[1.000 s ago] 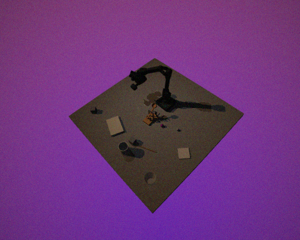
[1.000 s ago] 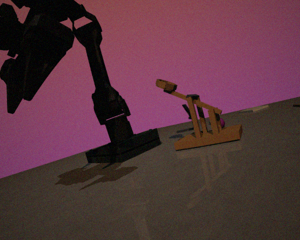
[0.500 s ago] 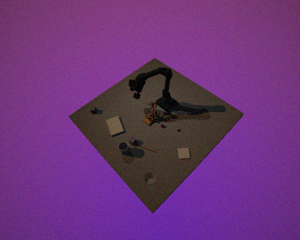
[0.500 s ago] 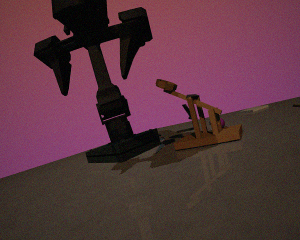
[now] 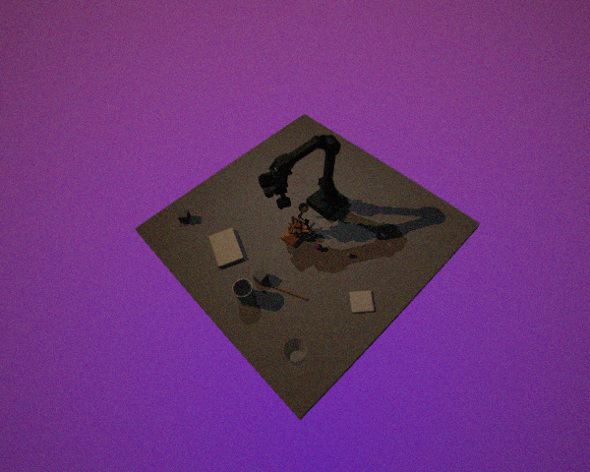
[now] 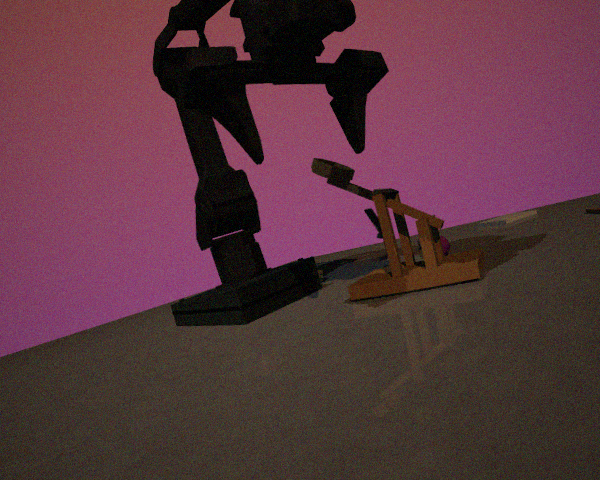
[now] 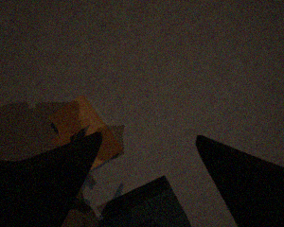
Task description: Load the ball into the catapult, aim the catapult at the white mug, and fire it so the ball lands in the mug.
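My gripper tip is now 140 mm to the right of the orange wooden catapult, 70 mm above it and 10 mm short of it. From my gripper tip the other things lie so: ball: 260 mm to the left, 130 mm below, 50 mm ahead; flat box: 300 mm ahead, 130 mm to the right, 130 mm below; thin stick: 320 mm ahead, 290 mm to the left, 140 mm below.
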